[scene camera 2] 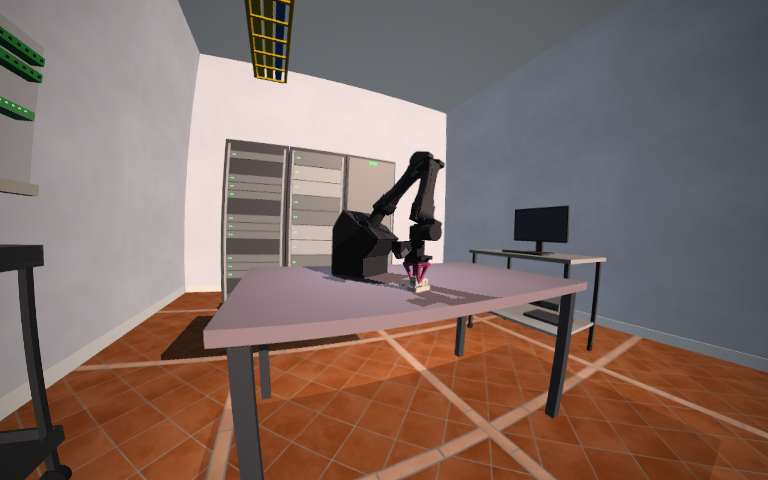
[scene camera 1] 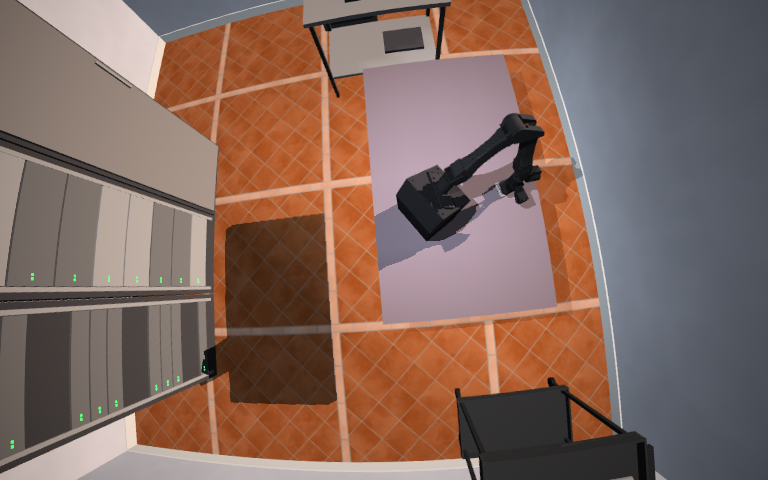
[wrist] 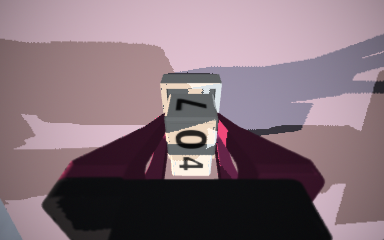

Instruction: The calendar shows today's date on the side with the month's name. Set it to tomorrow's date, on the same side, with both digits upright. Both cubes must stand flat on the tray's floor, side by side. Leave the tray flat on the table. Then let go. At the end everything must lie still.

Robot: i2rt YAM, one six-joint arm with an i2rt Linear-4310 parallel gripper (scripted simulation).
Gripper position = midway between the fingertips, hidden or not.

Note:
In view: my gripper [wrist: 191, 120] and a cream tray [wrist: 170, 83].

